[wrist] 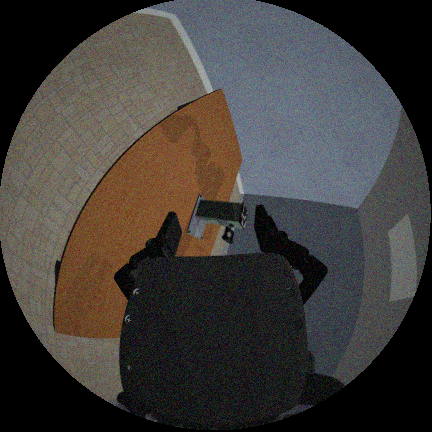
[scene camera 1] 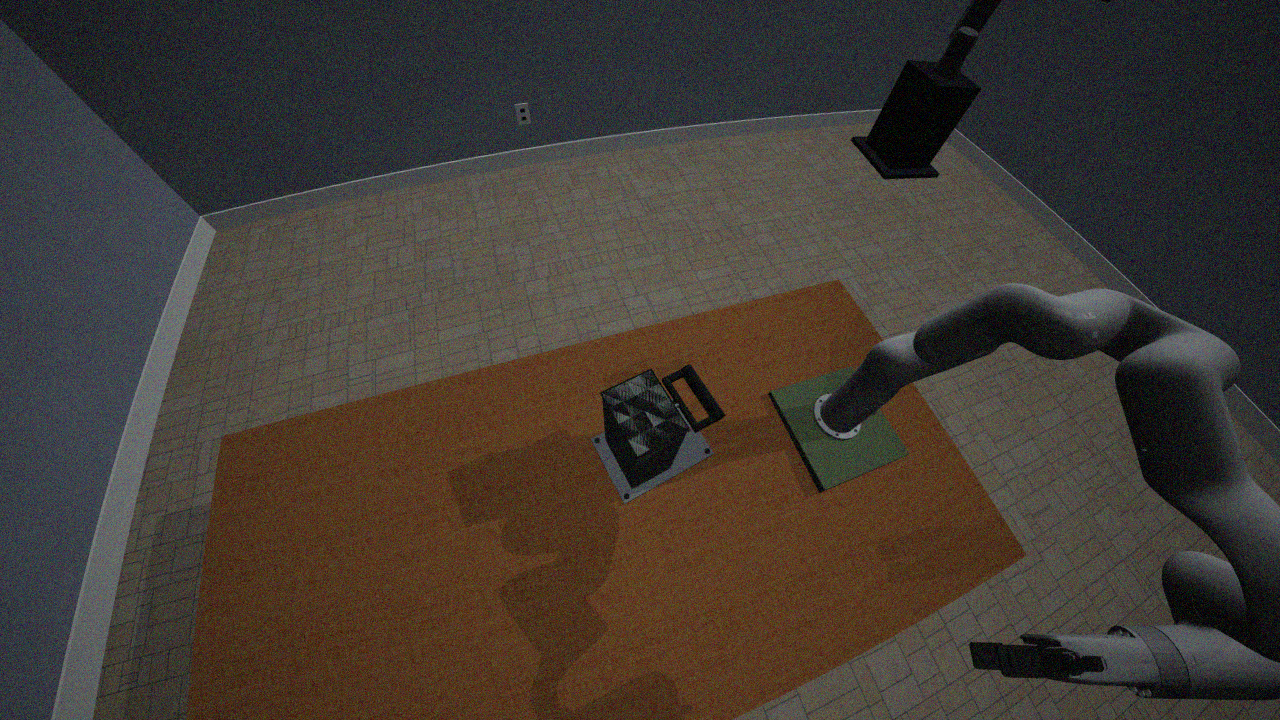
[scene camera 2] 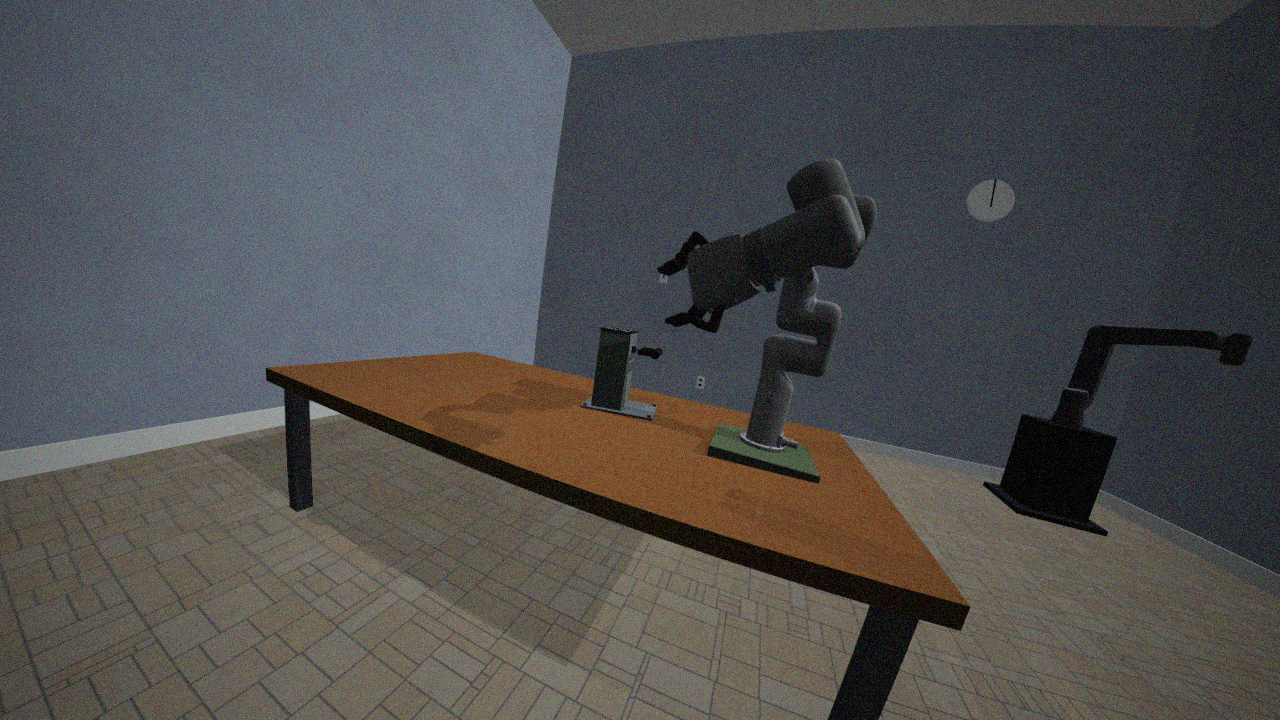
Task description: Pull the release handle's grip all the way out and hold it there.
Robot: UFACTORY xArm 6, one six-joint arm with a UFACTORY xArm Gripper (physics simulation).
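The release handle's grip (scene camera 1: 707, 391) (scene camera 2: 650, 352) (wrist: 228, 239) is a black rectangular loop on the side of a dark upright housing (scene camera 1: 646, 429) (scene camera 2: 613, 368) (wrist: 220, 211), facing the arm's base. It sits close to the housing; how far it is pulled out cannot be told. The housing stands on a grey plate (scene camera 1: 686, 458) (scene camera 2: 640, 411) (wrist: 197, 228) with a patterned top. My gripper (scene camera 1: 975, 658) (scene camera 2: 664, 295) (wrist: 215, 218) is wide open and empty, in the air above and apart from the grip. In the wrist view the housing and grip show beyond the fingers.
The plate is on an orange-brown table (scene camera 1: 358, 555) (scene camera 2: 537, 447) (wrist: 130, 210). The arm's base stands on a green board (scene camera 1: 854, 467) (scene camera 2: 729, 443), to the right of the housing in both scene views. A black pedestal (scene camera 1: 921, 116) (scene camera 2: 1060, 470) with another arm stands on the floor beyond the table.
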